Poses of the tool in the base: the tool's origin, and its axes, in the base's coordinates. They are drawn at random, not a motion.
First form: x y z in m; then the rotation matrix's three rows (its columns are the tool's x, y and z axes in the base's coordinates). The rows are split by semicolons.
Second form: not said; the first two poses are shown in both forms.
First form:
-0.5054 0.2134 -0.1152; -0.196 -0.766 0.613; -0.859 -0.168 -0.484; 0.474 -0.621 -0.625
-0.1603 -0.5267 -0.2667; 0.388 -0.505 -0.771; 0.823 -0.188 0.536; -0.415 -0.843 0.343
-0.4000 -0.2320 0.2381; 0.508 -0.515 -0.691; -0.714 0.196 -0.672; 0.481 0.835 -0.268
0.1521 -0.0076 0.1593; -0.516 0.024 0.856; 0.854 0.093 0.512; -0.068 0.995 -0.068
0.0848 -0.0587 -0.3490; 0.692 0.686 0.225; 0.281 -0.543 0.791; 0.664 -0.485 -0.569
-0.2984 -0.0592 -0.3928; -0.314 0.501 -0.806; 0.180 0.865 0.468; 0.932 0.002 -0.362
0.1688 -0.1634 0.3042; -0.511 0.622 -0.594; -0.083 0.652 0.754; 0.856 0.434 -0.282
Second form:
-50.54 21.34 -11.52; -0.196 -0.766 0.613; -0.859 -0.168 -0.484; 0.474 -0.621 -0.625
-16.03 -52.67 -26.67; 0.388 -0.505 -0.771; 0.823 -0.188 0.536; -0.415 -0.843 0.343
-40.00 -23.20 23.81; 0.508 -0.515 -0.691; -0.714 0.196 -0.672; 0.481 0.835 -0.268
15.21 -0.76 15.93; -0.516 0.024 0.856; 0.854 0.093 0.512; -0.068 0.995 -0.068
8.48 -5.87 -34.90; 0.692 0.686 0.225; 0.281 -0.543 0.791; 0.664 -0.485 -0.569
-29.84 -5.92 -39.28; -0.314 0.501 -0.806; 0.180 0.865 0.468; 0.932 0.002 -0.362
16.88 -16.34 30.42; -0.511 0.622 -0.594; -0.083 0.652 0.754; 0.856 0.434 -0.282

